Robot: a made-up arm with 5 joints.
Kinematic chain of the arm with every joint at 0, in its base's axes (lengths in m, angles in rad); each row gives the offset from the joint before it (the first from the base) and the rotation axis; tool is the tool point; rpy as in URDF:
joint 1: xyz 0.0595 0 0.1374 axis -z
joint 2: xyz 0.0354 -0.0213 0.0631 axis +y
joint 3: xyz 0.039 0 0.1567 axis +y
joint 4: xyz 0.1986 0 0.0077 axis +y
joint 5: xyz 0.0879 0.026 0 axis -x
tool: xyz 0 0 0 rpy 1.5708 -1.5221 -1.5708
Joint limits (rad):
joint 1: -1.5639..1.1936
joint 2: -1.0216..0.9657
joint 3: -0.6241..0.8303
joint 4: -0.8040..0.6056
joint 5: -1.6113..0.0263
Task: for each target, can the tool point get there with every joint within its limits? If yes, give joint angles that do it. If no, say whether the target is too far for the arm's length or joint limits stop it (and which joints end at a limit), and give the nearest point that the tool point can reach.
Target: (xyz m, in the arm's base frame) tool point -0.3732 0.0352 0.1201
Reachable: no: joint limits stop it (at a limit: joint 1, joint 2, joint 3, joint 4) | nearest point 0.0554 0.0847 0.0030 | short by 0.447 m
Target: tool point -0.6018 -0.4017 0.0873
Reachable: no: too far | nearest point 0.1250 -0.1525 0.0442 | short by 0.770 m
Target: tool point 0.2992 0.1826 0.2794
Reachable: yes | joints -0.6352 -0.2937 0.6676 -0.1790 -1.3397
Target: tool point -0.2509 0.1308 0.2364
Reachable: no: joint limits stop it (at a limit: joint 1, joint 3, joint 4) | nearest point 0.0564 0.2254 0.2736 | short by 0.324 m
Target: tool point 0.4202 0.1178 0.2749
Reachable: yes | joints -0.3032 0.2037 0.1911 -0.3729 -1.3800
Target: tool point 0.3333 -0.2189 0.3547
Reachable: yes | joints 0.6878 -0.0658 0.1360 -0.0877 -1.2750
